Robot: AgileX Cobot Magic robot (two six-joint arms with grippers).
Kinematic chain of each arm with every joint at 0, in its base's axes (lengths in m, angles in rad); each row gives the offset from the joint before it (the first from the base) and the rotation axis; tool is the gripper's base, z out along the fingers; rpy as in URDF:
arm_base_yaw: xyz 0 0 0.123 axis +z
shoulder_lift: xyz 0 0 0 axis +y
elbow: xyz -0.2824 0 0.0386 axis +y
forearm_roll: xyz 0.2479 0 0.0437 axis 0.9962 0 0.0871
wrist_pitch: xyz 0 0 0 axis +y
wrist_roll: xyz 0.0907 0 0.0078 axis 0.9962 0 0.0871
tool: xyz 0 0 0 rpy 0 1.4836 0
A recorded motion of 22 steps. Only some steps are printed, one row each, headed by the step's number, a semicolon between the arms.
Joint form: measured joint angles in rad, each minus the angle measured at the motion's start. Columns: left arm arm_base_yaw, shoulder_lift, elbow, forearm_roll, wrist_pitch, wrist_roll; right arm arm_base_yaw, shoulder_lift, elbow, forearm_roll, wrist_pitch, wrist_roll.
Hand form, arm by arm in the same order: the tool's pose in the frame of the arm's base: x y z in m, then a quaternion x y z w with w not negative. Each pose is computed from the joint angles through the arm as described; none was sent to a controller.
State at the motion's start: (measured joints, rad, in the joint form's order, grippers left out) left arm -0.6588 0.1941 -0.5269 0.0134 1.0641 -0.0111; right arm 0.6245 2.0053 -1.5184 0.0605 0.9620 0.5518
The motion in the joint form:
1: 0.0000 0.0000 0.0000 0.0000 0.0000 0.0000; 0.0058 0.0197 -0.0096 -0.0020 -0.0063 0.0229
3: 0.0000 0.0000 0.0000 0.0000 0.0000 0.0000; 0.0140 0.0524 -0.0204 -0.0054 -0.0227 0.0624
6: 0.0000 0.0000 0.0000 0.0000 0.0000 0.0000; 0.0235 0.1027 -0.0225 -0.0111 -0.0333 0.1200
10: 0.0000 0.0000 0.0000 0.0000 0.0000 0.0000; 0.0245 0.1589 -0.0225 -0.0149 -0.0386 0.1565
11: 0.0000 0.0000 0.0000 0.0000 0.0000 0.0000; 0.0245 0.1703 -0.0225 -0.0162 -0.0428 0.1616
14: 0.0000 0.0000 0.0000 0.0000 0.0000 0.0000; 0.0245 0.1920 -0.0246 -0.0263 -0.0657 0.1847
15: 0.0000 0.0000 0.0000 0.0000 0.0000 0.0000; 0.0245 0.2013 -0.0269 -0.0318 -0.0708 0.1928
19: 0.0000 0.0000 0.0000 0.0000 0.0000 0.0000; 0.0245 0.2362 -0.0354 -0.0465 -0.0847 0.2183
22: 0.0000 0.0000 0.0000 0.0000 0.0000 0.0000; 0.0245 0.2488 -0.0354 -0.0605 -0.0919 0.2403
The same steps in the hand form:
1: 0.0189 -0.0133 0.2829 0.28494 0.84795 -0.14060 0.42430; 0.3334 0.2486 0.1910 -0.01330 0.99433 0.07905 0.06994
3: 0.0189 -0.0133 0.2829 0.28494 0.84795 -0.14060 0.42430; 0.3358 0.2543 0.1804 0.00188 0.99473 0.07768 0.06685
6: 0.0189 -0.0133 0.2829 0.28494 0.84795 -0.14060 0.42430; 0.3366 0.2593 0.1598 0.02500 0.99618 0.06617 0.05116
10: 0.0189 -0.0133 0.2829 0.28494 0.84795 -0.14060 0.42430; 0.3380 0.2606 0.1359 0.04230 0.99738 0.04964 0.03140
11: 0.0189 -0.0133 0.2829 0.28494 0.84795 -0.14060 0.42430; 0.3384 0.2608 0.1311 0.04463 0.99748 0.04696 0.02889
14: 0.0189 -0.0133 0.2829 0.28494 0.84795 -0.14060 0.42430; 0.3409 0.2617 0.1224 0.05360 0.99702 0.04498 0.03241
15: 0.0189 -0.0133 0.2829 0.28494 0.84795 -0.14060 0.42430; 0.3419 0.2619 0.1190 0.05612 0.99696 0.04275 0.03297
19: 0.0189 -0.0133 0.2829 0.28494 0.84795 -0.14060 0.42430; 0.3447 0.2627 0.1060 0.06466 0.99681 0.03452 0.03162
22: 0.0189 -0.0133 0.2829 0.28494 0.84795 -0.14060 0.42430; 0.3456 0.2622 0.1006 0.07142 0.99648 0.02889 0.03290

